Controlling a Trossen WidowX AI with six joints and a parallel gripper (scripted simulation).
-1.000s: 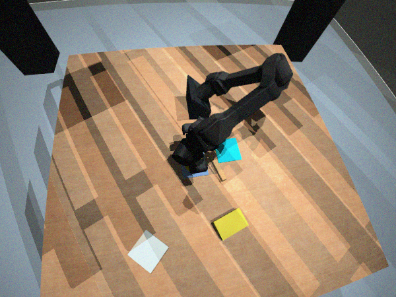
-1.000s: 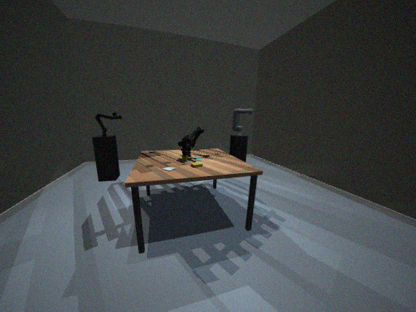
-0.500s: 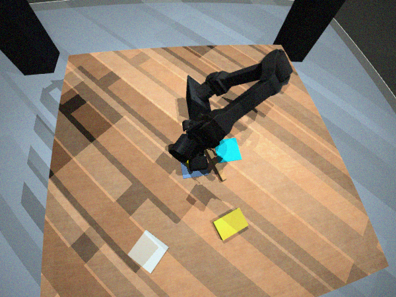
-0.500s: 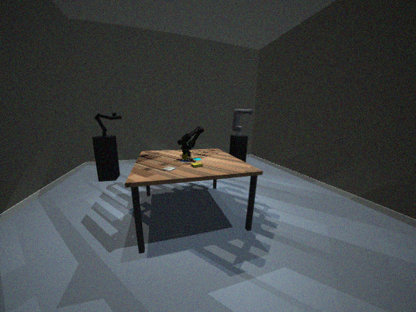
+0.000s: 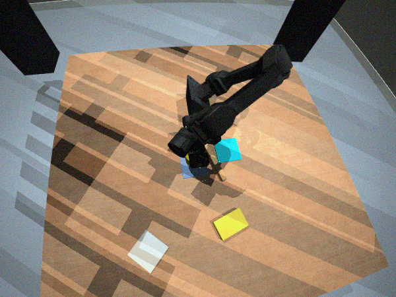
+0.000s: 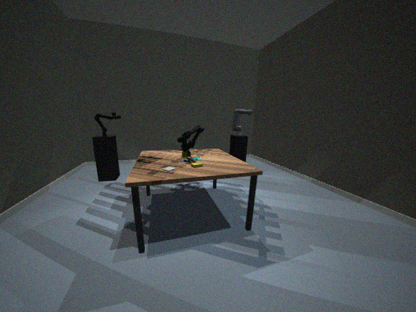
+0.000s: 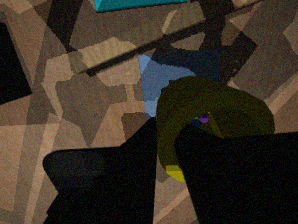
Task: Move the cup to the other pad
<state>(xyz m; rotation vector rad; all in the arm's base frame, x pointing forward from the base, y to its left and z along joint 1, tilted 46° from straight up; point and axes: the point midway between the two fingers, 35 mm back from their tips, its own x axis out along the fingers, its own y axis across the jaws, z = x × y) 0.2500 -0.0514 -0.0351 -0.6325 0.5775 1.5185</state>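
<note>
My gripper tip is now 80 mm to the right of the thin wooden bar, 80 mm above it and 10 mm short of it. Round my gripper tip: yellow block 280 mm ahead, 110 mm to the left, 70 mm below; yellow cup 20 mm ahead; blue pad 90 mm below, 30 mm ahead.
</note>
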